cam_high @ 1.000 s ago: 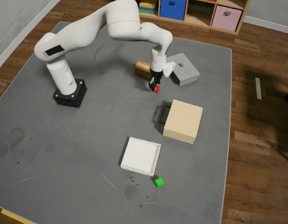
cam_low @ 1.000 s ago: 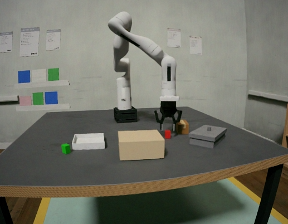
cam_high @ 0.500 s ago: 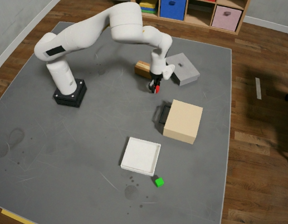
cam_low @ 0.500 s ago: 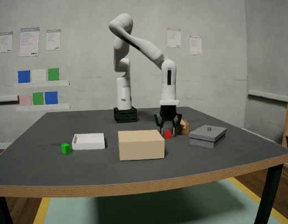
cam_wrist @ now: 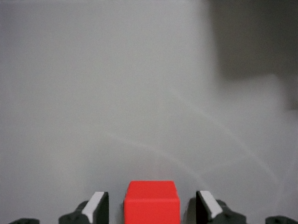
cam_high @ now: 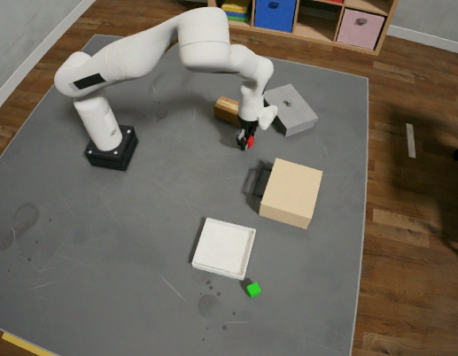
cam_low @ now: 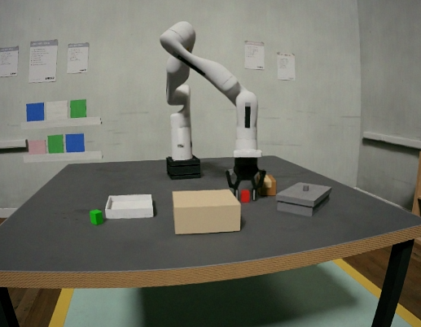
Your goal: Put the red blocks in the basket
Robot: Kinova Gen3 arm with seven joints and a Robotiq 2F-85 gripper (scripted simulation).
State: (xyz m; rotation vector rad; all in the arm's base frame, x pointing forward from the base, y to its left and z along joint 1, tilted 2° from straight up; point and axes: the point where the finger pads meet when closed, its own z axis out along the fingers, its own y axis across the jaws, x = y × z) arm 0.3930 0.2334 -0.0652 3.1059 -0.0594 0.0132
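Now: hand 100 mm short of the white basket, 370 mm to the left of it and 10 mm above it. The rest, counted from my hand: blue block (130 mm behind, 90 mm to the left); then cardboard box (110 mm behind, 90 mm to the left, 10 mm above); then metal box (70 mm ahead, 190 mm to the left).
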